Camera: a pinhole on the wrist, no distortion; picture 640 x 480 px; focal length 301.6 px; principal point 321.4 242.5 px. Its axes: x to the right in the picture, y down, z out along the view. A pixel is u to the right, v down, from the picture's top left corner.
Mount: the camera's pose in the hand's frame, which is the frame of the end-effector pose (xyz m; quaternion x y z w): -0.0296 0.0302 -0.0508 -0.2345 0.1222 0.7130 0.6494
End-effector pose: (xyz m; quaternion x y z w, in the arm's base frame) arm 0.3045 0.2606 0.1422 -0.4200 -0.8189 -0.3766 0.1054
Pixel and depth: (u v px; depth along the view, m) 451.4 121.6 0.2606
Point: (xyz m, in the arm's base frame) 0.5135 0.4635 0.2021
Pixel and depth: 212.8 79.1 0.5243
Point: 0.3943 0.7916 -0.0636
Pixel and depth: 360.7 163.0 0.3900
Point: 0.5537 0.5532 0.0978
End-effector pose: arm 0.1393 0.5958 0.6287 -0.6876 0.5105 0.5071 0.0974
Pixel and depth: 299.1 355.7 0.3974
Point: -0.1640 0.8489 0.7577
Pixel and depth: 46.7 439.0 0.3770
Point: 0.0001 1.1119 0.6475
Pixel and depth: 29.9 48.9 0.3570
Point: -0.0831 0.8352 0.2702
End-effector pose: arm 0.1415 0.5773 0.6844 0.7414 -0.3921 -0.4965 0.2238
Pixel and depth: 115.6 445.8 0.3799
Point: -0.2469 0.8957 0.6893
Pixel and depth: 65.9 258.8 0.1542
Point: 0.0012 0.6391 0.6507
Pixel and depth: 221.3 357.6 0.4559
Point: -0.3058 0.7636 0.7464
